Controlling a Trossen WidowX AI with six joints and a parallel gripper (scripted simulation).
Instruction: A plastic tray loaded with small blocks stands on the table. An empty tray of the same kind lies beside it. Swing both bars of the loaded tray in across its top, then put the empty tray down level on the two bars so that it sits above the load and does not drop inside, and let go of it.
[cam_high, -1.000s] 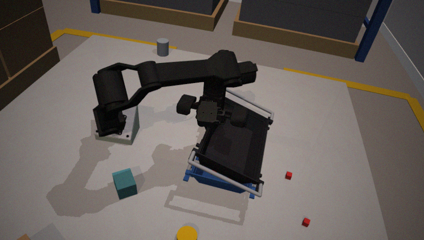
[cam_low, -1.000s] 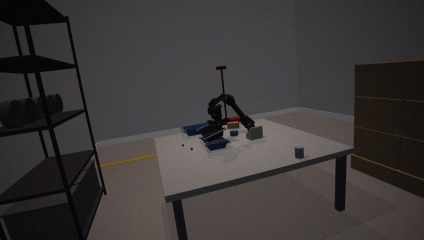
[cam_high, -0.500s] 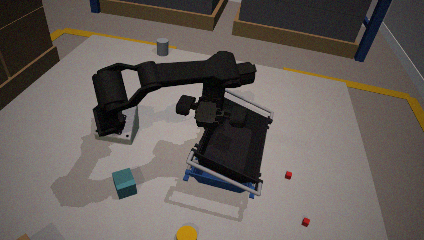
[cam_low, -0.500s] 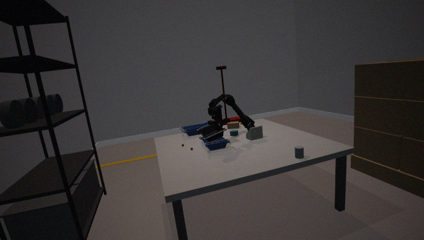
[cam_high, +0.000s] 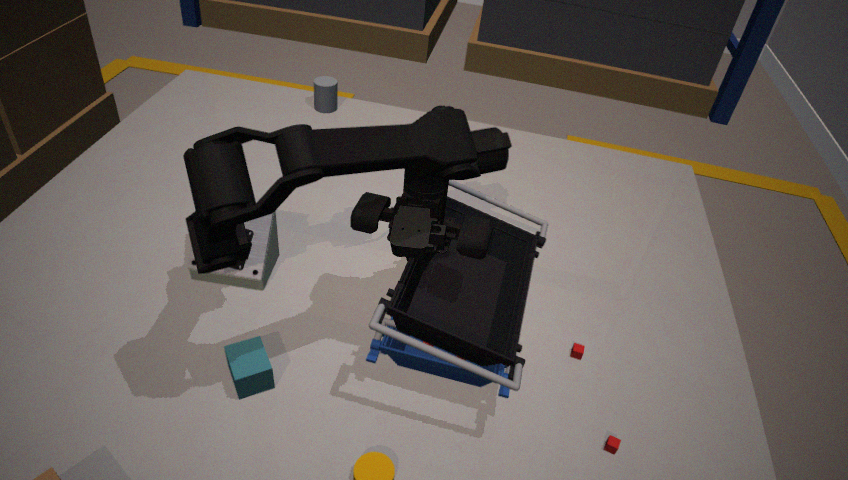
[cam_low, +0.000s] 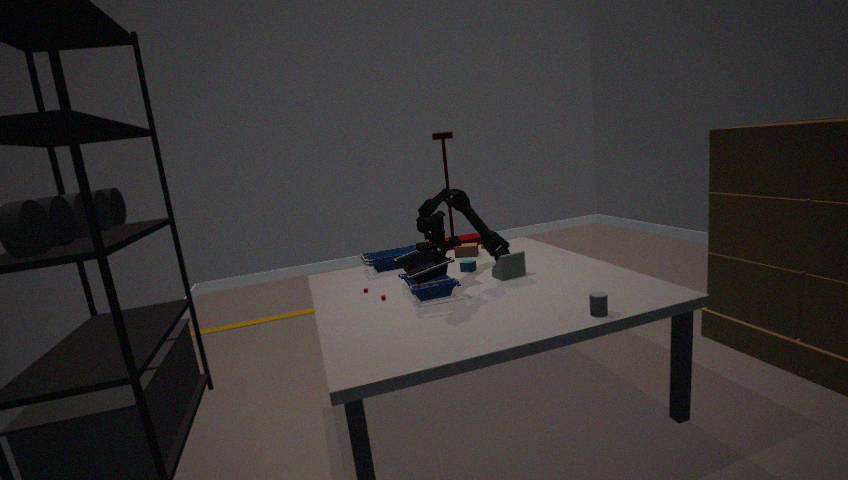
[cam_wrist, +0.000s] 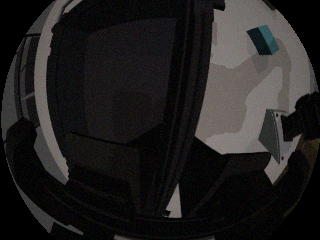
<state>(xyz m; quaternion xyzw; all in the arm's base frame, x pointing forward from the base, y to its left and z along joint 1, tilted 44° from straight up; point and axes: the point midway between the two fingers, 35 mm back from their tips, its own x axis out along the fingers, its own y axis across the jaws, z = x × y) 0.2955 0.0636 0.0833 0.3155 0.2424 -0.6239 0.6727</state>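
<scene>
Right now the black tray is 8 cm ahead of my gripper tip, 2 cm above it and 1 cm to the right of it. From my gripper tip the other things lie so: grey cylinder: 59 cm to the left, 34 cm behind, 7 cm below.
</scene>
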